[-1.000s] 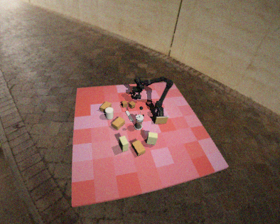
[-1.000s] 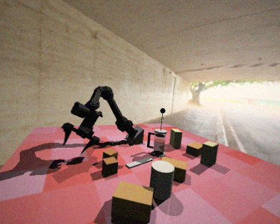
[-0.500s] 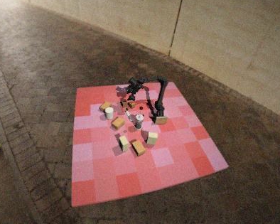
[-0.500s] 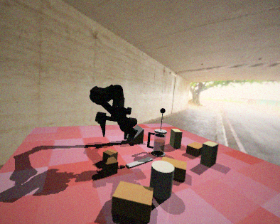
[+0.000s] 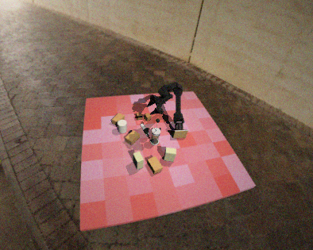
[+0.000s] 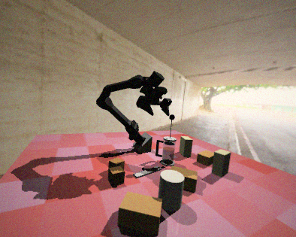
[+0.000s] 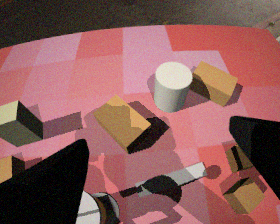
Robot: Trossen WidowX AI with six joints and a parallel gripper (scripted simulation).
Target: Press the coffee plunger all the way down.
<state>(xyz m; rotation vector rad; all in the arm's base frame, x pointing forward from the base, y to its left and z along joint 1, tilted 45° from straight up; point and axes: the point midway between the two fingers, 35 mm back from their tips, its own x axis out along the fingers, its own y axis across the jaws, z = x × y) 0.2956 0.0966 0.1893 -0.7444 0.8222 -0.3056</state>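
The coffee press lies 14 cm below my gripper tip, 10 cm to the left of it and 6 cm behind it. Round my gripper tip: flat grey piece: 27 cm below, 5 cm to the right.
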